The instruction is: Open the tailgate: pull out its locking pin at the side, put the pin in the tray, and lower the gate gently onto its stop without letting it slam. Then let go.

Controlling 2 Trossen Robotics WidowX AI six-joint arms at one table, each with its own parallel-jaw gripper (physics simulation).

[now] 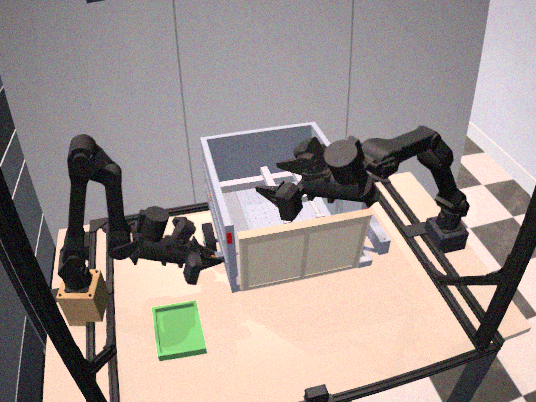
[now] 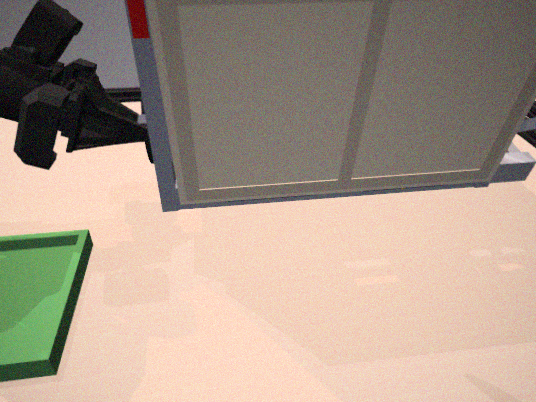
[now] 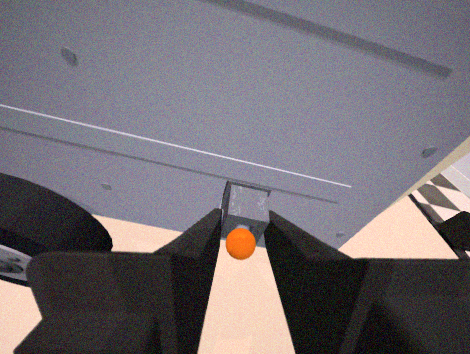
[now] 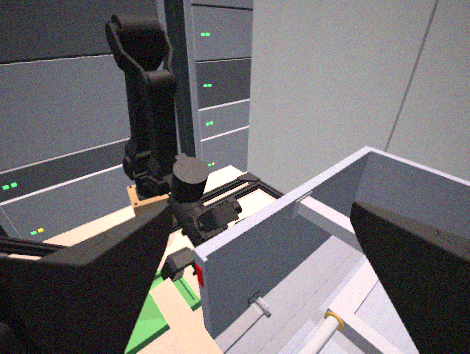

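Seen in the pictures: left gripper, fingertip midpoint: (image 1: 220,258) (image 3: 242,216); right gripper, fingertip midpoint: (image 1: 266,176) (image 4: 260,211); left arm's base at its link origin: (image 1: 78,283) (image 4: 149,191); right arm's base at its link origin: (image 1: 448,225).
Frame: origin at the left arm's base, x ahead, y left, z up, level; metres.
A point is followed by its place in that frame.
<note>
The beige tailgate (image 1: 330,245) @[y 0.000, x 0.610, z 0.097 m] (image 2: 270,100) @[y -0.023, x 0.484, z 0.085 m] stands upright at the front of the grey truck bed (image 1: 212,185) @[y 0.149, x 0.349, z 0.169 m] (image 3: 200,100) @[y 0.107, x 0.359, z 0.061 m] (image 4: 270,250) @[y 0.103, x 0.375, z 0.102 m]. The locking pin (image 3: 241,244) @[y 0.071, x 0.334, z 0.014 m] shows an orange knob before a grey block on the bed's side. A silver pin end (image 4: 262,306) @[y 0.083, x 0.397, z 0.010 m] sticks through the wall inside. My left gripper (image 1: 220,259) @[y 0.073, x 0.357, z 0.004 m] (image 2: 145,131) @[y 0.073, x 0.357, z 0.004 m] (image 3: 242,216) @[y 0.073, x 0.357, z 0.004 m] is shut around the pin's grey block, its fingertips at the bed's side. My right gripper (image 1: 267,177) @[y 0.006, x 0.472, z 0.284 m] (image 4: 260,211) @[y 0.006, x 0.472, z 0.284 m] is open and empty above the bed. The green tray (image 1: 181,356) @[y -0.143, x 0.258, z -0.104 m] (image 2: 72,300) @[y -0.066, x 0.306, z -0.098 m] lies in front of the left gripper.
A black wheel (image 3: 45,215) @[y 0.177, x 0.324, z -0.015 m] is beside the left fingers. Inside the bed are light crossbars and a white rod (image 4: 320,337) @[y 0.044, x 0.505, z 0.176 m] with an orange ring. A grey block (image 1: 378,237) @[y -0.001, x 0.719, z 0.113 m] stands at the bed's right side. Black frame rails (image 1: 425,265) @[y 0.098, x 0.907, z -0.092 m] run along the table.
</note>
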